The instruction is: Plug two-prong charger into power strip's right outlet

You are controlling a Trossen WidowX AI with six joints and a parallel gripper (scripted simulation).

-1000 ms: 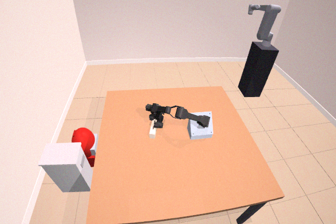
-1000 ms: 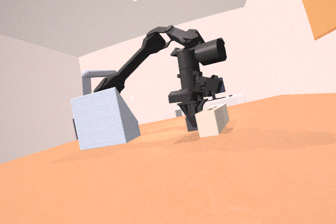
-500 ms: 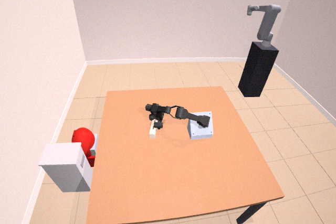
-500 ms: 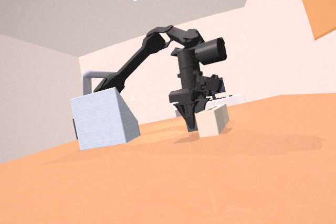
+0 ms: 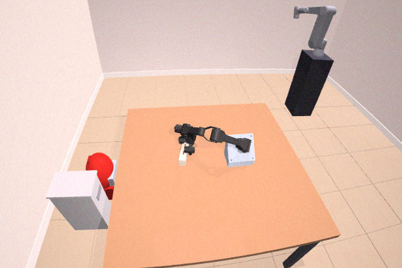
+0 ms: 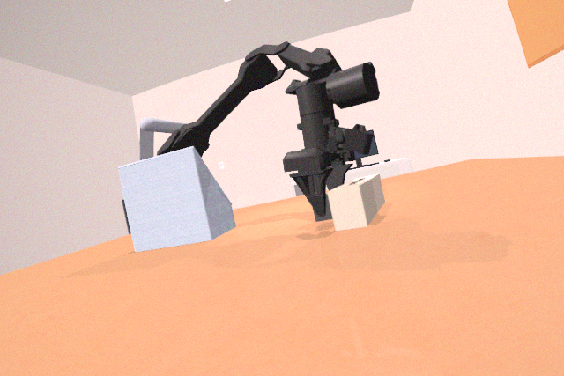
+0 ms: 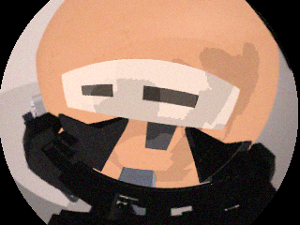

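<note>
My gripper tip is 10 mm below the two-prong charger and 10 mm short of it.
</note>
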